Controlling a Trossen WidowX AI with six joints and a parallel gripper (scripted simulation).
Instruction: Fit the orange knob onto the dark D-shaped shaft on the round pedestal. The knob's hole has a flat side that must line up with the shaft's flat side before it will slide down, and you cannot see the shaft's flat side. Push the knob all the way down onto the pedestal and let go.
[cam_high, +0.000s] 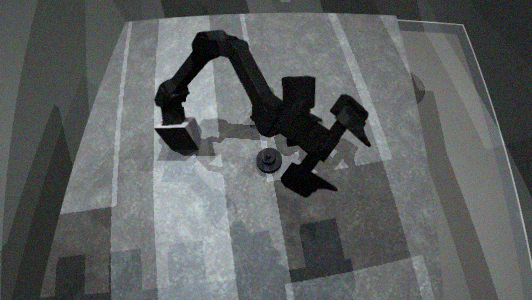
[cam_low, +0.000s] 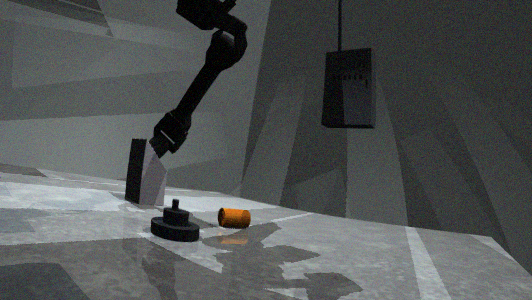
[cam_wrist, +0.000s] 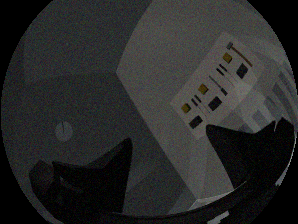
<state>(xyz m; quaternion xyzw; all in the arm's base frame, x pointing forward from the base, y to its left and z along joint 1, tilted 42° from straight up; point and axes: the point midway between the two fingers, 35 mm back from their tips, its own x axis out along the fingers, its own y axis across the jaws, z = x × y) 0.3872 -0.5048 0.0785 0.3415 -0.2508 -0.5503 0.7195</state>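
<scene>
Right now my gripper tip is 160 mm past the knob, 420 mm to the right of it and 490 mm above it. Round my gripper tip: dark pedestal (140 mm behind, 230 mm to the left, 480 mm below).
</scene>
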